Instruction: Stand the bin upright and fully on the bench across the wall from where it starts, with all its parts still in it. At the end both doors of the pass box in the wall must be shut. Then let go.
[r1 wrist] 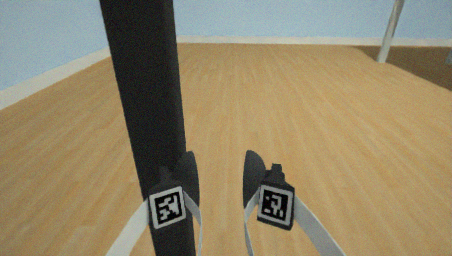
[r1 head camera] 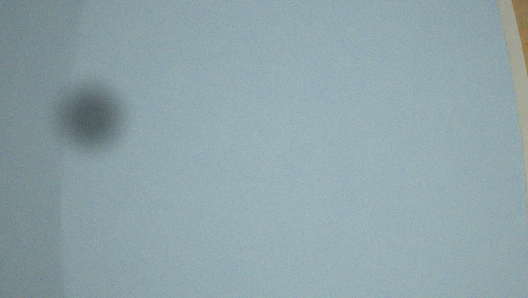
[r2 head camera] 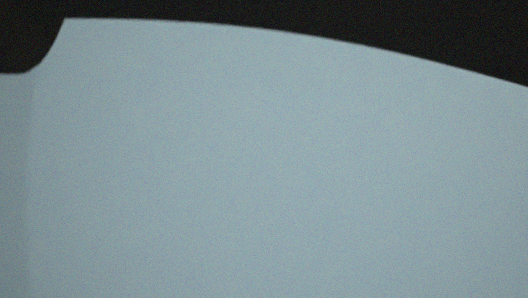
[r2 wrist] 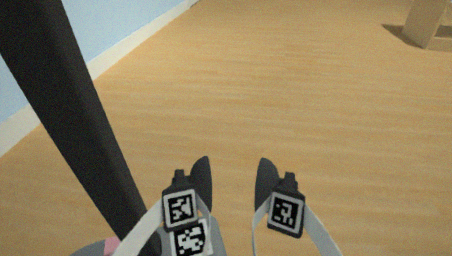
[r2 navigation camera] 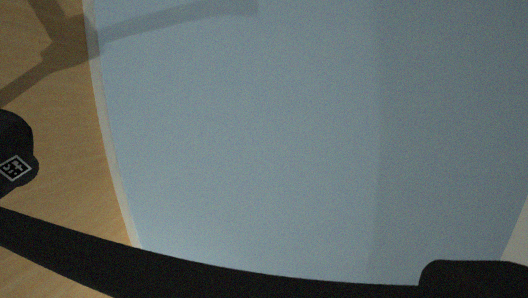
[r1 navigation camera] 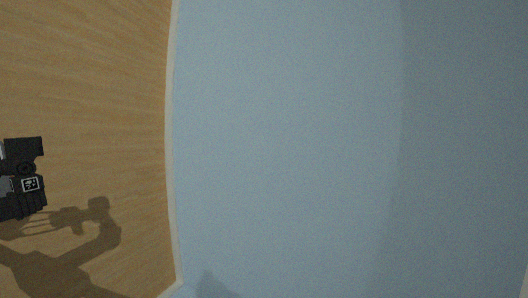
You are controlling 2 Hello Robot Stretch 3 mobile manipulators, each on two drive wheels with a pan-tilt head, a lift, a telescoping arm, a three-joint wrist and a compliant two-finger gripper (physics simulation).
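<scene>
The r1 gripper (r1 wrist: 220, 175) is open in the r1 wrist view, its two dark fingertips apart with wood floor showing between them. The r2 gripper (r2 wrist: 234, 182) is open in the r2 wrist view, also with floor between its fingertips. The bin, its parts and the pass box with its doors do not show in these views. A thin pale leg (r1 wrist: 391, 31) stands at the upper right of the r1 wrist view; what it carries is out of view.
Each robot's black mast (r1 wrist: 150, 100) (r2 wrist: 70, 110) stands left of its gripper. Blue wall (r1 head camera: 300, 150) (r2 head camera: 280, 160) fills most of both head views. A light wooden furniture foot (r2 wrist: 423, 22) stands at the upper right of the r2 wrist view. White baseboard (r1 navigation camera: 170, 125) (r2 navigation camera: 107, 145) edges the wood floor.
</scene>
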